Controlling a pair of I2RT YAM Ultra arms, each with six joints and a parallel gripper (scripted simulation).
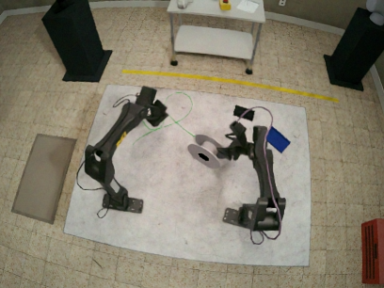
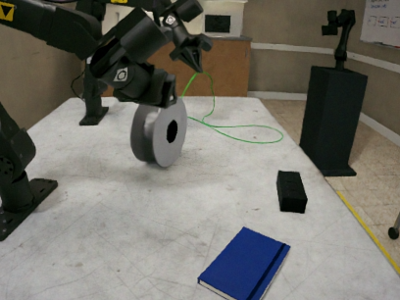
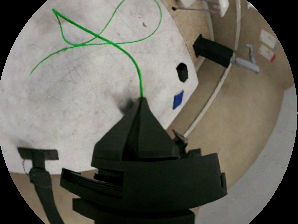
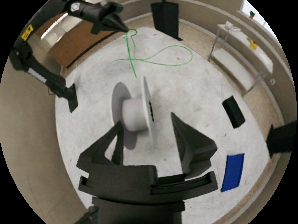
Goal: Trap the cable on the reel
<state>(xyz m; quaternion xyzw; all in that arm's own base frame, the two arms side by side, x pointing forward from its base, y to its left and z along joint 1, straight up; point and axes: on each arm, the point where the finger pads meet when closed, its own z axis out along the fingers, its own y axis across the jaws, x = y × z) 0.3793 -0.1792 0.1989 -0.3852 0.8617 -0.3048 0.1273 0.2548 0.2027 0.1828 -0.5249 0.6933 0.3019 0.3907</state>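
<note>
Now: left hand 200 mm to the left of the grey reel, 110 mm above it and 100 mm past it. From my left hand the other things lie so: black block (370 mm to the right, 180 mm below, 180 mm ahead); then blue notebook (550 mm to the right, 190 mm below, 50 mm ahead).
My right hand is 100 mm above the grey reel and 60 mm to the right of it. From my right hand the other things lie so: black block (280 mm ahead, 170 mm below, 110 mm to the right); then blue notebook (300 mm to the right, 180 mm below, 150 mm ahead).
</note>
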